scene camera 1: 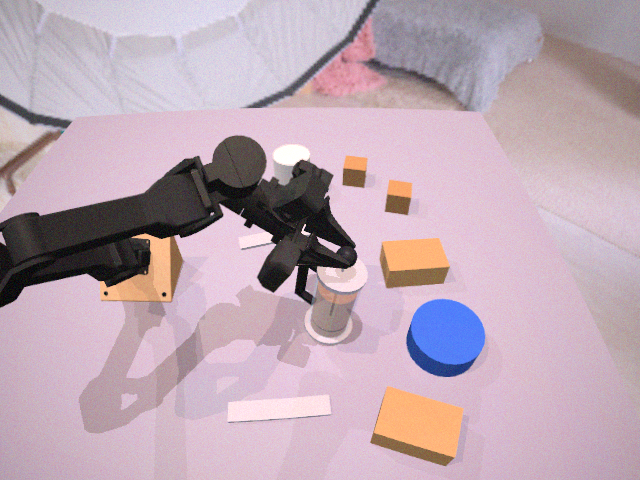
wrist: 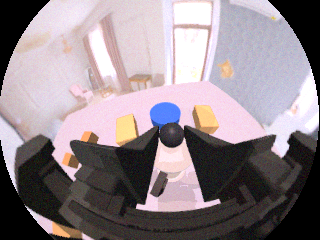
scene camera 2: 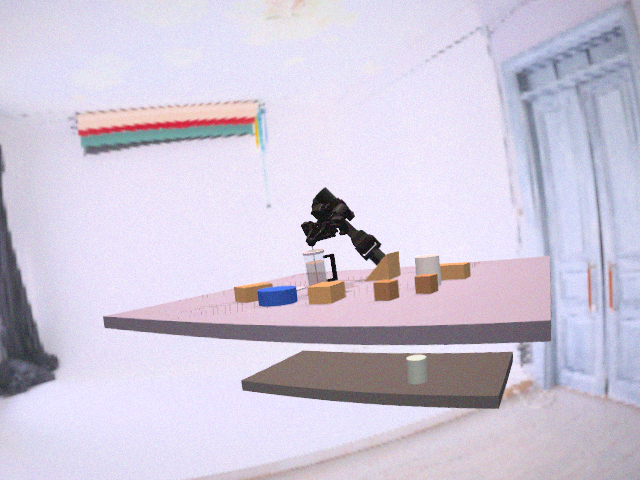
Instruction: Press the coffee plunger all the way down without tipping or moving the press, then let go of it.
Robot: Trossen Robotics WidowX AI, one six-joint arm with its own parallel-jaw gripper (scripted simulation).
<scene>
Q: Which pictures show my gripper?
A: Scene camera 1, the wrist view and scene camera 2: all of them.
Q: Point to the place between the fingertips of my gripper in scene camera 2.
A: At 309, 241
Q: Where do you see a glass coffee press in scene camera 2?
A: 314, 260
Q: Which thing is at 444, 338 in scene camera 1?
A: A blue disc.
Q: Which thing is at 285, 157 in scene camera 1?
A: A white cylinder.
</scene>
